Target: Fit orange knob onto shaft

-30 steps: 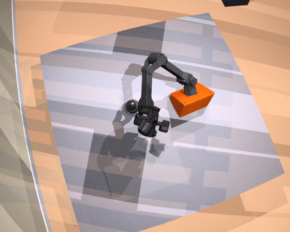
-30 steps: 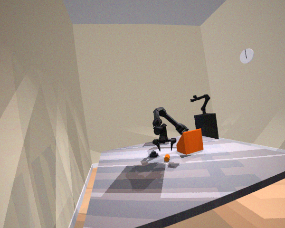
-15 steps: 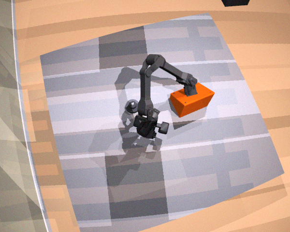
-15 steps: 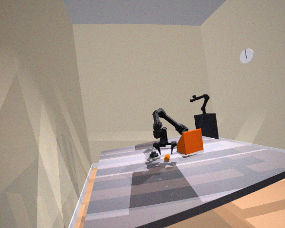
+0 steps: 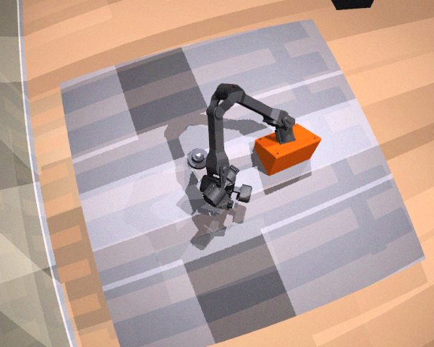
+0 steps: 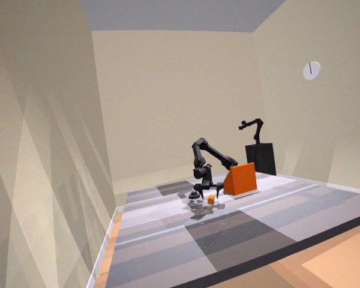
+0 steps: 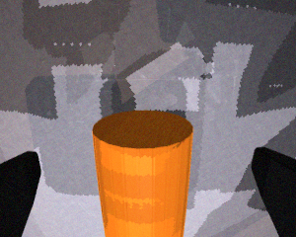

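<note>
The orange knob is 1 cm below my gripper tip. Round my gripper tip: dark round pedestal 6 cm ahead, 18 cm to the right.
</note>
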